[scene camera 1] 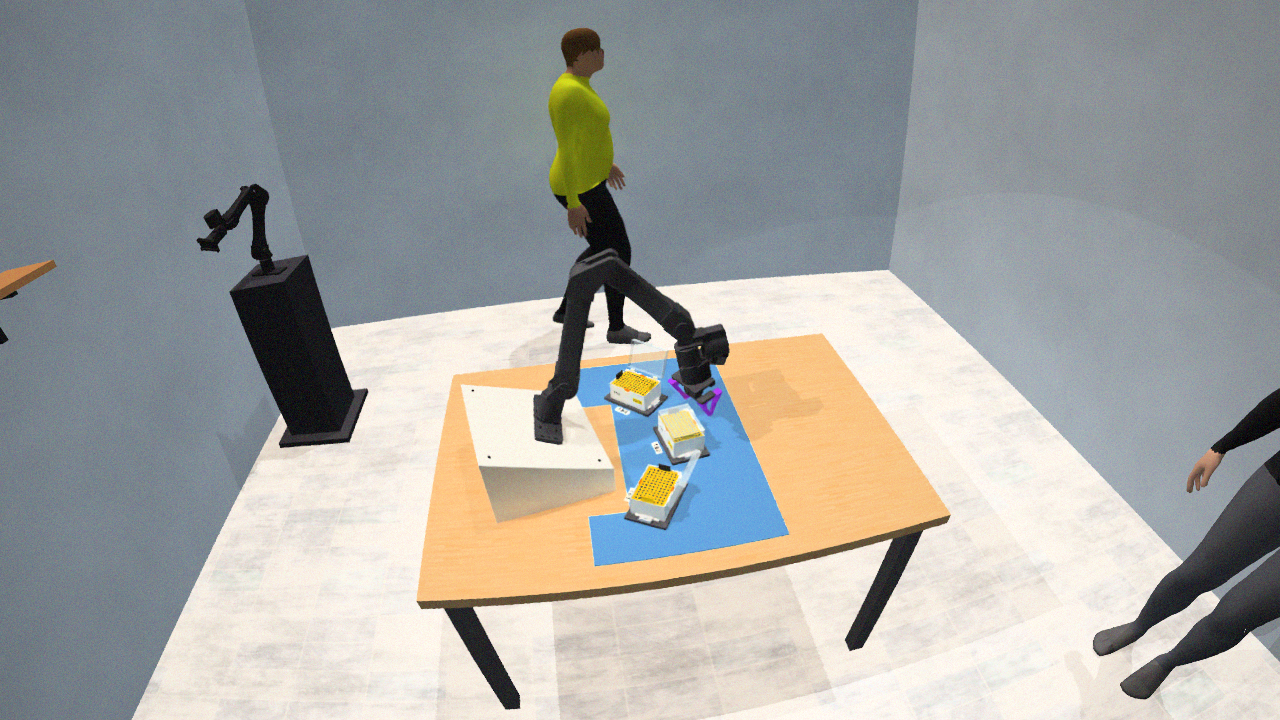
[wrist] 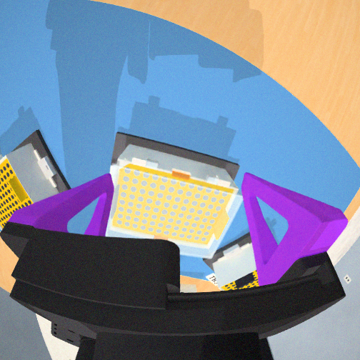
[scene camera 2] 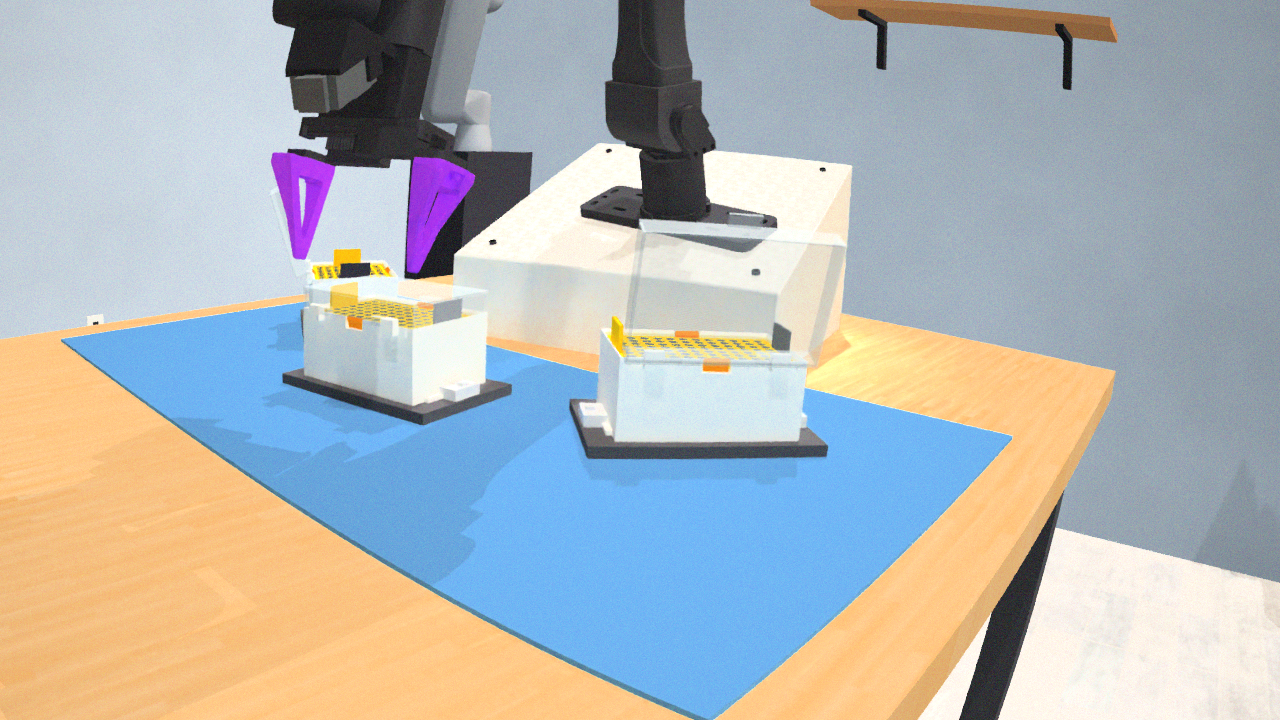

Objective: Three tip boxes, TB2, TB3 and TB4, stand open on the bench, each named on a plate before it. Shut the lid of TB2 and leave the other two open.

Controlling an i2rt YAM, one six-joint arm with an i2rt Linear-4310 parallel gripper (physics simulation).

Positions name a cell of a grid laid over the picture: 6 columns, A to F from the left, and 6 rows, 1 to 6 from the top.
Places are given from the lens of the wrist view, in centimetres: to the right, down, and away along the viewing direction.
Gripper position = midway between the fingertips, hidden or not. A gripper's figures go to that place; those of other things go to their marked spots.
my gripper (wrist: C4): 0, 0, 13
blue mat (wrist: B2): -12, -12, 18
tip box TB2 (wrist: C3): -4, -3, 20
The marked spots on the tip box TB2 and the blue mat are 11 cm apart.
